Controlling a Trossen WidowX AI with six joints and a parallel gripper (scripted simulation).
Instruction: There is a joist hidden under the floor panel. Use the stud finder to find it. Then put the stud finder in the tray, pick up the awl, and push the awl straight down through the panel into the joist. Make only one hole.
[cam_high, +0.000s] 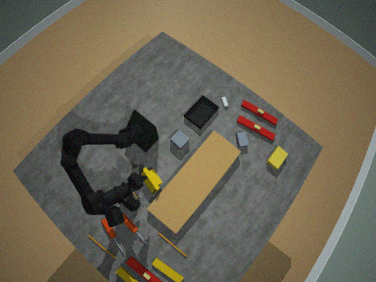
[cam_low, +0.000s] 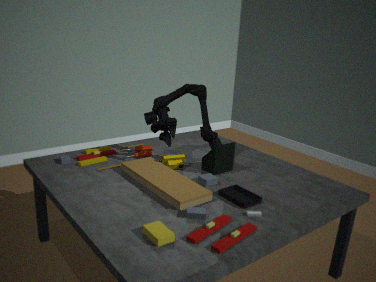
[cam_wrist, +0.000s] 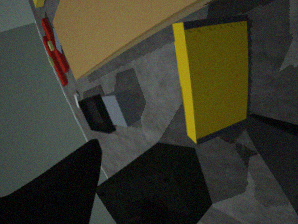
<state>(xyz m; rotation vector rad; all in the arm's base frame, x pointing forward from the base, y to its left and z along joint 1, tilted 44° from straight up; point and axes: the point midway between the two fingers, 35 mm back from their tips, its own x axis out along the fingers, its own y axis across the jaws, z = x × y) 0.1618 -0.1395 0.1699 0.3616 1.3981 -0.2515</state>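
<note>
Now: the yellow stud finder 60 mm to the left of my gripper tip and 110 mm below it. From my gripper tip the other things lie so: black tray (30 mm ahead, 490 mm to the left, 120 mm below); then small white piece (110 mm ahead, 620 mm to the left, 130 mm below); then awl (80 mm to the right, 130 mm below).
</note>
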